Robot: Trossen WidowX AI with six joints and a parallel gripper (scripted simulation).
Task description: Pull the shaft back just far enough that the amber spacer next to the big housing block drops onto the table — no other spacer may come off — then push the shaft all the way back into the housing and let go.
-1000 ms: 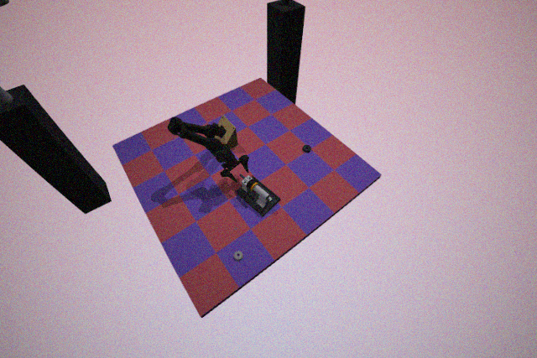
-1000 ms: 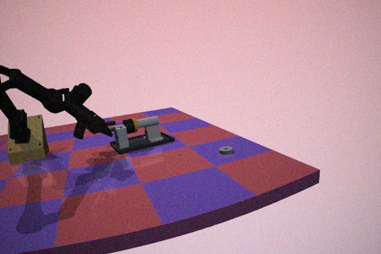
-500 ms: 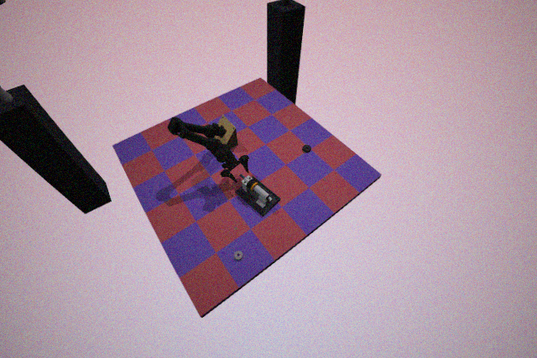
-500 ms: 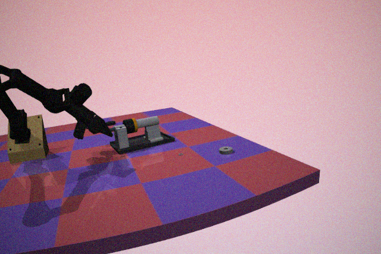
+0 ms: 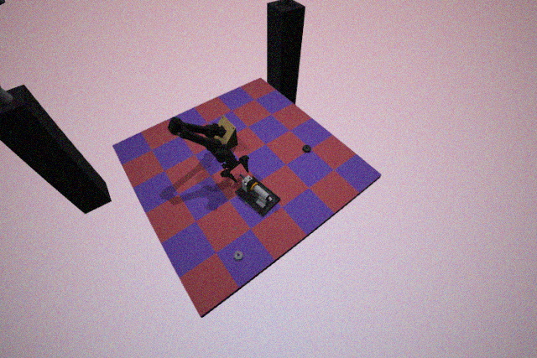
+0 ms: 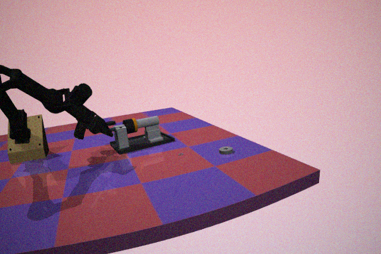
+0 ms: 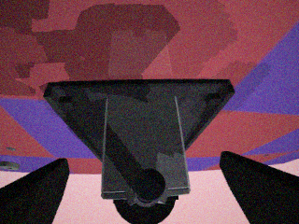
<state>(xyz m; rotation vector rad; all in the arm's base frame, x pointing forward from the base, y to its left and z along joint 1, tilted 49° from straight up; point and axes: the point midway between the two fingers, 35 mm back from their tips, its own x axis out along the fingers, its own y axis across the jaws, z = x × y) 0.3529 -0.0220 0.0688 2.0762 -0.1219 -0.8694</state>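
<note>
My gripper tip is 6 cm short of the thin dark shaft, 1 cm to the right of it and 1 cm below it. Also, from my gripper tip: grey ring: 36 cm ahead, 24 cm to the right, 6 cm below; then amber spacer: 10 cm ahead, 2 cm to the left, 1 cm above.
</note>
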